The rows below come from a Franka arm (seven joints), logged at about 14 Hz.
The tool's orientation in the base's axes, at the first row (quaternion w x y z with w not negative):
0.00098, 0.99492, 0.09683, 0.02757
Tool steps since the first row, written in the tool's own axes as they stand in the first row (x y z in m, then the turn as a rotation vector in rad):
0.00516, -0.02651, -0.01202, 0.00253, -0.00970, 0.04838
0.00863, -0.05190, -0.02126, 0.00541, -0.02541, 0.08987
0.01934, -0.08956, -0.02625, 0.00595, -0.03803, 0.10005
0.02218, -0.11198, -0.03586, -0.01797, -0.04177, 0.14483
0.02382, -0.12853, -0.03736, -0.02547, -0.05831, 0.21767
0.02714, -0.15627, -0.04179, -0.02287, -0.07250, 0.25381
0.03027, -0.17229, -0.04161, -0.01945, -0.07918, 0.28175
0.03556, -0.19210, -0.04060, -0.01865, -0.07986, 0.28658
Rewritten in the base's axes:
-0.00071, 0.02697, 0.01209, 0.00327, 0.01017, -0.04824
-0.00271, 0.05252, 0.02132, 0.00535, 0.02628, -0.08962
0.00025, 0.09152, 0.02661, 0.00401, 0.03880, -0.09985
-0.00181, 0.11403, 0.03620, -0.01768, 0.03801, -0.14590
-0.00348, 0.13058, 0.03767, -0.02420, 0.05305, -0.21916
-0.00581, 0.15843, 0.04207, -0.02240, 0.06759, -0.25520
-0.00582, 0.17475, 0.04195, -0.01880, 0.07490, -0.28296
-0.00440, 0.19521, 0.04108, -0.01788, 0.07574, -0.28775

